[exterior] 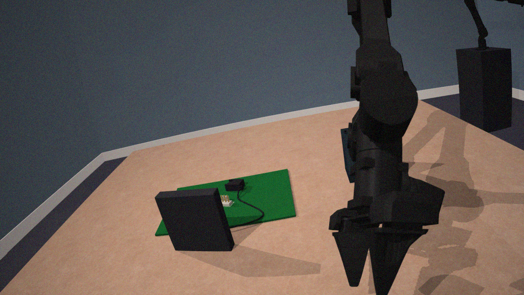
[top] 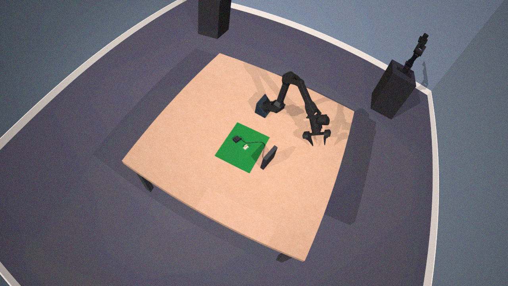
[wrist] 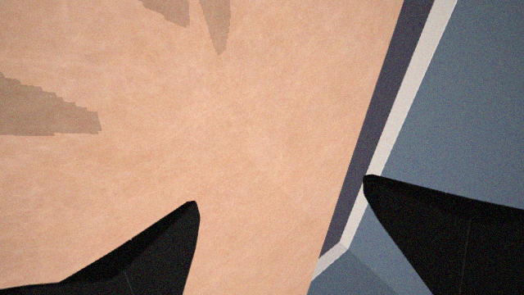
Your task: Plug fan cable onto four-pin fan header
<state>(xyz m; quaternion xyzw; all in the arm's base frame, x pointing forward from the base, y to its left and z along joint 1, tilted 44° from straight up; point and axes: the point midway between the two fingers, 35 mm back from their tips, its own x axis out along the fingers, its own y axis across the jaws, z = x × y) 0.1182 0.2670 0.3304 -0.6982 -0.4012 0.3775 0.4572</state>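
Now: the black plug 510 mm to the right of my gripper tip, 180 mm ahead of it and 60 mm below it. Also, from my gripper tip: dark fan (280 mm to the right, 230 mm ahead, 10 mm below); then green board (450 mm to the right, 200 mm ahead, 80 mm below).
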